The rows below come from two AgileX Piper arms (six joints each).
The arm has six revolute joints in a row. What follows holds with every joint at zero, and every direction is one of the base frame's. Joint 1 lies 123.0 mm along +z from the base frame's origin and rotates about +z. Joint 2 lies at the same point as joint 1 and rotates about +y. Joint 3 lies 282.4 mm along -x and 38.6 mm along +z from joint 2 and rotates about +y. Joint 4 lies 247.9 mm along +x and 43.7 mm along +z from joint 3 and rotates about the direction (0.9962, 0, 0.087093). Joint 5 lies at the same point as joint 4 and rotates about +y. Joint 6 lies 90.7 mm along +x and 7.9 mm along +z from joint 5 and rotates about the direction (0.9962, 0, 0.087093). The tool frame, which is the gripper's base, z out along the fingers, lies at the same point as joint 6; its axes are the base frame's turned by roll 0.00, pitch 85.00 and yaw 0.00 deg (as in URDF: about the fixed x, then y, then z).
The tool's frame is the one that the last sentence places.
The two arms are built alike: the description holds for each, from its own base.
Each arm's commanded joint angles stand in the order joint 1, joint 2, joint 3, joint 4, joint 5, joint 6.
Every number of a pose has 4 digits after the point.
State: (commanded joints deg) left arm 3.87 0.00 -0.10 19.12 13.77 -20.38; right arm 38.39 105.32 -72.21 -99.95 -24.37 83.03
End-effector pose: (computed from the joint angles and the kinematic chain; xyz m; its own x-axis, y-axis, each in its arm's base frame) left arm 0.0547 0.0108 0.1932 -0.1332 -0.0399 -0.9903 -0.1485 0.9887 -0.0198; right arm 0.3011 0.2857 0.2415 -0.1453 -0.4728 -0.8691 -0.9250 0.3766 -0.0502
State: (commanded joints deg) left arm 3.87 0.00 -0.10 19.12 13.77 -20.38; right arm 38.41 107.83 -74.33 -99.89 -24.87 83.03
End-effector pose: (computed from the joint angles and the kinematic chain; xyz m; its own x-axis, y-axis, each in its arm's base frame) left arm 0.0547 0.0108 0.1932 -0.1332 -0.0399 -0.9903 -0.1485 0.9887 -0.0198; right arm 0.3084 0.2927 0.2344 -0.1501 -0.4750 -0.8671 -0.9282 0.3696 -0.0418
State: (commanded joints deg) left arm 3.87 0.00 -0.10 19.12 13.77 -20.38; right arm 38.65 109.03 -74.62 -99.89 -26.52 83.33
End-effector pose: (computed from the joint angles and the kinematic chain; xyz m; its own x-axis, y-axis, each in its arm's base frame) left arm 0.0547 0.0108 0.1932 -0.1332 -0.0399 -0.9903 -0.1485 0.9887 -0.0198; right arm 0.3072 0.2969 0.2272 -0.1626 -0.4796 -0.8623 -0.9385 0.3450 -0.0148
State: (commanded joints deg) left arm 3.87 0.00 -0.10 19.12 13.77 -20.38; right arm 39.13 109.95 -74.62 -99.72 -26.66 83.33
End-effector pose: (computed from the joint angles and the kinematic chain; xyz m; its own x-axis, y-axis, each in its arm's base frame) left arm 0.0547 0.0108 0.1932 -0.1332 -0.0399 -0.9903 -0.1485 0.9887 -0.0198; right arm 0.3058 0.3006 0.2205 -0.1714 -0.4874 -0.8562 -0.9417 0.3365 -0.0031
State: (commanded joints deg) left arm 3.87 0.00 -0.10 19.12 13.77 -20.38; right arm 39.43 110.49 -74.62 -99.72 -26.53 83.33
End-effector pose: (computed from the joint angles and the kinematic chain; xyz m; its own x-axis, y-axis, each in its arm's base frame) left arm 0.0547 0.0108 0.1932 -0.1332 -0.0399 -0.9903 -0.1485 0.9887 -0.0198; right arm 0.3051 0.3027 0.2165 -0.1751 -0.4937 -0.8519 -0.9428 0.3333 0.0006
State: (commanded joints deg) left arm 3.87 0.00 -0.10 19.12 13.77 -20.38; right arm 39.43 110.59 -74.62 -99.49 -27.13 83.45
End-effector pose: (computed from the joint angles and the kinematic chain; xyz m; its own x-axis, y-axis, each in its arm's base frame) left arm 0.0547 0.0108 0.1932 -0.1332 -0.0399 -0.9903 -0.1485 0.9887 -0.0198; right arm 0.3044 0.3033 0.2160 -0.1808 -0.4903 -0.8526 -0.9446 0.3279 0.0117
